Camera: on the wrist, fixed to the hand. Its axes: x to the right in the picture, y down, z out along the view.
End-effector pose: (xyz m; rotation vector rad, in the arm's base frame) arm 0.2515 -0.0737 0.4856 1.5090 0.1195 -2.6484
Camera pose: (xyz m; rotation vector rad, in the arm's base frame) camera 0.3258 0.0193 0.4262 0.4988 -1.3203 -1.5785
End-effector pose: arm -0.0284 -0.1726 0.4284 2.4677 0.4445 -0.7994
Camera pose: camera -0.0105 -0.0462 0.4656 2.0780 -1.7910 -0.6846
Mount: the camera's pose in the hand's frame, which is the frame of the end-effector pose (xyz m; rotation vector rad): 0.0097 -0.0822 -0.1041 0.5961 -0.4220 1.5169
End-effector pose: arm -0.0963 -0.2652 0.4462 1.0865 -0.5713 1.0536
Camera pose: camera -0.0292 -0.1733 0.3774 -1.2999 1.5429 -2.3217
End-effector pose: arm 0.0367 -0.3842 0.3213 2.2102 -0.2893 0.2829
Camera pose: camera 0.0604 -0.2534 0.3258 -1.9812 2.2134 -0.7065
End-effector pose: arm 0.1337 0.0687 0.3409 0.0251 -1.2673 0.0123
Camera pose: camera 0.2378 -0.0108 0.3181 -0.4418 -1.3826 1.7539
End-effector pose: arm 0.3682 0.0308 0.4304 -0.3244 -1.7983 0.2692
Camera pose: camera 0.4605 -0.0413 0.4935 -1.2041 -1.4008 1.9795
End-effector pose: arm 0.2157 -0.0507 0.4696 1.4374 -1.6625 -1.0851
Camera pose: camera 0.3417 -0.0803 0.4390 -0.1363 -2.6523 0.0420
